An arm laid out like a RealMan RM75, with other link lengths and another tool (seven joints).
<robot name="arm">
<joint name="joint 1" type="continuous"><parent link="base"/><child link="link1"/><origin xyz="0 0 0.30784"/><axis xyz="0 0 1"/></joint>
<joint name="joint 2" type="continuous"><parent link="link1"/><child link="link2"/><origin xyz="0 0 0"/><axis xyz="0 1 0"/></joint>
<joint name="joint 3" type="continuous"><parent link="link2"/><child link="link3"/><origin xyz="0 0 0.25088"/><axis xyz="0 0 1"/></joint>
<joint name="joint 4" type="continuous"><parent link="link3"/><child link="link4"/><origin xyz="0 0 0"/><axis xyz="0 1 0"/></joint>
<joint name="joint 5" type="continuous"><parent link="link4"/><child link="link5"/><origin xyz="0 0 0.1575"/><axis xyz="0 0 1"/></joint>
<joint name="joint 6" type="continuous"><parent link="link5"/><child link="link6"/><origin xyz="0 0 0"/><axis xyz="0 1 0"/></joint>
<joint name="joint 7" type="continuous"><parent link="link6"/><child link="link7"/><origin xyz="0 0 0.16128"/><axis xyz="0 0 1"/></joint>
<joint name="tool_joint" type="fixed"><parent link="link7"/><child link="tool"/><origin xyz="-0.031 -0.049 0.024" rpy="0.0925 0 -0.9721"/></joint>
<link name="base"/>
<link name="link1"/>
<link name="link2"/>
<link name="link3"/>
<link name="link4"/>
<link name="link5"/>
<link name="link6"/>
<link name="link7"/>
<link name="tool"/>
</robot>
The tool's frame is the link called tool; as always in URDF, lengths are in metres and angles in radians. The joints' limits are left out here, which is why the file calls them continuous.
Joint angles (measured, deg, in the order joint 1, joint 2, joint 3, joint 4, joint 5, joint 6, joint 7), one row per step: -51.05 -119.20 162.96 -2.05 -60.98 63.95 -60.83; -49.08 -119.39 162.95 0.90 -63.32 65.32 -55.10; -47.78 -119.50 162.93 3.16 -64.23 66.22 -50.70; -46.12 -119.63 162.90 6.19 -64.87 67.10 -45.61; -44.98 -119.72 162.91 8.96 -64.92 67.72 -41.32; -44.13 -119.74 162.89 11.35 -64.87 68.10 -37.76; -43.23 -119.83 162.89 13.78 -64.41 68.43 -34.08; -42.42 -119.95 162.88 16.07 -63.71 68.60 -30.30; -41.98 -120.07 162.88 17.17 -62.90 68.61 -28.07; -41.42 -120.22 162.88 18.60 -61.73 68.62 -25.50; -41.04 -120.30 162.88 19.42 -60.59 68.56 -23.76; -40.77 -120.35 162.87 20.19 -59.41 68.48 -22.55; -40.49 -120.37 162.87 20.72 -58.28 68.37 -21.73; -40.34 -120.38 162.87 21.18 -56.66 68.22 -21.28; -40.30 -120.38 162.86 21.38 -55.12 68.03 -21.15; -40.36 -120.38 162.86 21.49 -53.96 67.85 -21.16; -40.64 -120.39 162.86 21.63 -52.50 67.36 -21.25; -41.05 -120.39 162.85 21.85 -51.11 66.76 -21.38; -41.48 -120.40 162.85 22.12 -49.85 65.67 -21.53; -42.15 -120.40 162.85 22.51 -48.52 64.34 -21.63
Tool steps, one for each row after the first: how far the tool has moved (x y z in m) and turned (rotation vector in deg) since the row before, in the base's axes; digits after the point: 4 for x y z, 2 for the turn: -0.0023 -0.0068 -0.0012 2.31 0.07 -0.87; -0.0003 -0.0054 -0.0020 1.43 0.73 -1.02; -0.0001 -0.0079 -0.0041 1.29 0.82 -1.10; 0.0030 -0.0067 -0.0047 0.78 0.85 -1.38; 0.0033 -0.0052 -0.0036 0.66 0.72 -1.18; 0.0040 -0.0062 -0.0046 0.51 0.94 -1.42; 0.0045 -0.0061 -0.0045 0.55 1.24 -1.57; 0.0027 -0.0038 -0.0031 0.25 1.12 -1.14; 0.0040 -0.0052 -0.0042 0.14 1.23 -1.52; 0.0025 -0.0037 -0.0030 0.04 1.15 -1.23; 0.0030 -0.0035 -0.0032 -0.22 0.83 -1.19; 0.0018 -0.0031 -0.0027 -0.29 0.76 -0.94; 0.0029 -0.0035 -0.0037 -0.68 0.82 -1.28; 0.0022 -0.0028 -0.0033 -0.71 0.80 -1.12; 0.0019 -0.0019 -0.0026 -0.59 0.60 -0.87; 0.0030 -0.0018 -0.0038 -0.88 0.89 -1.10; 0.0036 -0.0015 -0.0039 -0.91 0.86 -1.11; 0.0023 -0.0013 -0.0047 -1.02 1.12 -0.75; 0.0036 -0.0010 -0.0052 -1.09 1.30 -0.96
